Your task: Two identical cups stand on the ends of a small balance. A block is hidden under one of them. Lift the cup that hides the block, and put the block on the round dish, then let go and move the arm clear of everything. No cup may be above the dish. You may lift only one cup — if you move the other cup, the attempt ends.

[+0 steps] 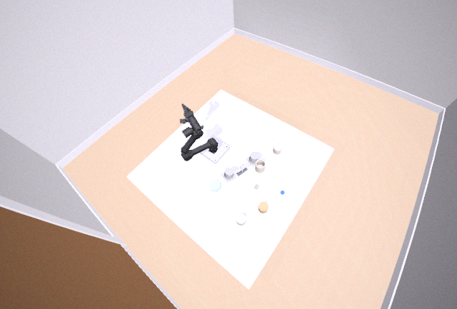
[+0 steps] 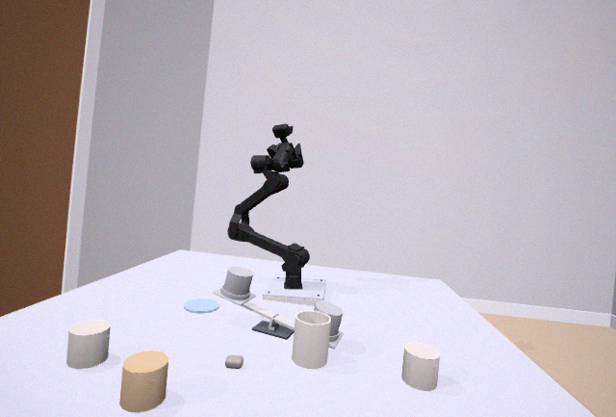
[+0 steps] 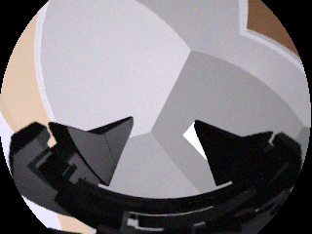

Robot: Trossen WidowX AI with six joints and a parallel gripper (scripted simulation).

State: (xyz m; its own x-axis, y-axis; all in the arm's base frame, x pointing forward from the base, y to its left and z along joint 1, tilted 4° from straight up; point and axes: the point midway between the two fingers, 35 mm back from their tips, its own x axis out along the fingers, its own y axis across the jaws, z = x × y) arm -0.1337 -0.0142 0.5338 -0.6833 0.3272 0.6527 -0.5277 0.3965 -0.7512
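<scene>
Now: gripper tip 510 mm short of the pale block, 100 mm to the right of it and 540 mm above it. From my gripper tip the other things lie so: light blue round dish 320 mm ahead, 240 mm to the right, 580 mm below; then small lump 630 mm ahead, 100 mm to the right, 570 mm below; then orange cylinder 750 mm ahead, 220 mm to the right, 550 mm below.
</scene>
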